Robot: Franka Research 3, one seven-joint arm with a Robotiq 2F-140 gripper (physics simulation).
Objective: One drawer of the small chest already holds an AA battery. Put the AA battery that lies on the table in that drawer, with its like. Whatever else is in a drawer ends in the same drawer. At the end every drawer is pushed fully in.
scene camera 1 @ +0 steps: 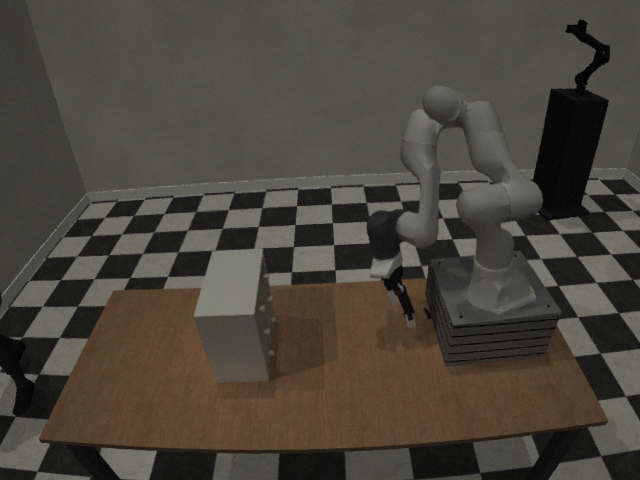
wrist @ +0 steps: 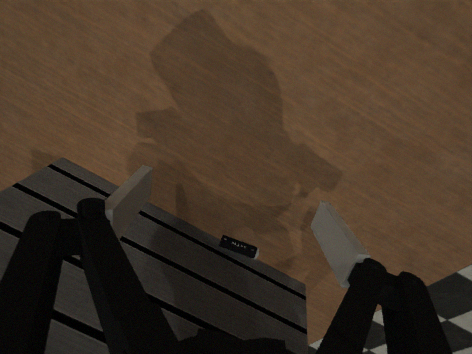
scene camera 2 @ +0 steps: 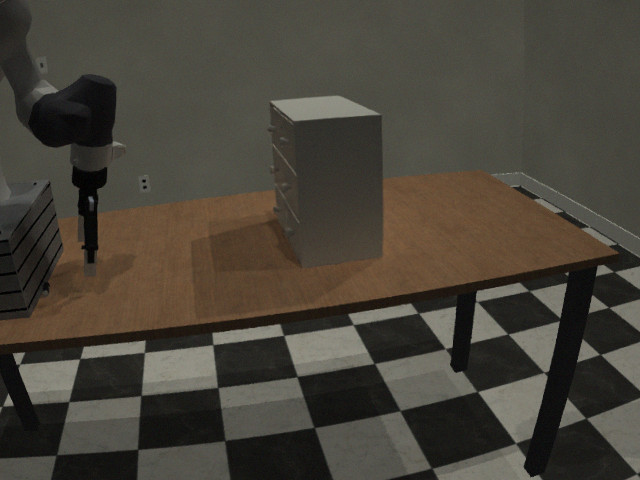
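Note:
A small black AA battery [scene camera 1: 427, 313] [scene camera 2: 46, 288] [wrist: 239, 246] lies on the table right beside the robot's base block. My gripper [scene camera 1: 401, 313] [scene camera 2: 86, 254] [wrist: 235, 198] is open and empty. It points down above the table, a little to the chest side of the battery; in the wrist view the battery shows between the two fingers, lower down. The white chest [scene camera 1: 235, 304] [scene camera 2: 338, 191] stands on the table, its knobbed drawer fronts facing the robot. The drawers look pushed in. What they hold is hidden.
The grey slatted base block [scene camera 1: 496, 343] [scene camera 2: 31, 258] [wrist: 200, 280] stands close beside the battery, under the arm. The wooden table [scene camera 1: 361, 403] [scene camera 2: 465, 222] [wrist: 375, 75] carries the chest and the block. A black pedestal [scene camera 1: 571, 149] with a small black arm stands on the floor behind.

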